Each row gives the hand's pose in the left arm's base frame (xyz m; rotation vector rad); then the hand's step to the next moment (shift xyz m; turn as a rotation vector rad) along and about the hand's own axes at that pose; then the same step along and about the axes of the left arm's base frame.
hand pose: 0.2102 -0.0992 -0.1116 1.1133 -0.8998 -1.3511
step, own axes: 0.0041 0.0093 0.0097 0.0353 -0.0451 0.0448
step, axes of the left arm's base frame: -0.0065 -0.0058 0.0110 -0.0534 -0.0345 -0.0353
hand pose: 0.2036 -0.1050 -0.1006 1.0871 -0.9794 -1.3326
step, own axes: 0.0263 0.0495 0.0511 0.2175 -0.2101 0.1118
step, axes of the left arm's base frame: -0.0372 -0.0309 0.0584 -0.1533 -0.2098 -0.1909
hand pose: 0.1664 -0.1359 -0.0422 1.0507 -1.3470 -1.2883
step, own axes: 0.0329 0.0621 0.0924 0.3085 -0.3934 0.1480
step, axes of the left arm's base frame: -0.0946 -0.0123 0.0662 -0.2100 -0.3061 -0.3661
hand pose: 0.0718 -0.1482 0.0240 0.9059 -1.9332 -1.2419
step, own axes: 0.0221 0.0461 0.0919 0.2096 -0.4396 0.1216
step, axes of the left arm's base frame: -0.0961 0.0395 0.0159 -0.1256 -0.2513 -0.4160
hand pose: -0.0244 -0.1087 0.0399 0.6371 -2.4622 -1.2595
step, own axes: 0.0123 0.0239 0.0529 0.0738 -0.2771 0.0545
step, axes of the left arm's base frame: -0.0405 0.0423 -0.0097 -0.0192 -0.1437 -0.2534
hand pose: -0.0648 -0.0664 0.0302 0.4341 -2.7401 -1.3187
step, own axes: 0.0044 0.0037 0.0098 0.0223 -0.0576 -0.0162
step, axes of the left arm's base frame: -0.0068 0.0084 -0.0036 -0.0056 -0.0526 -0.0357
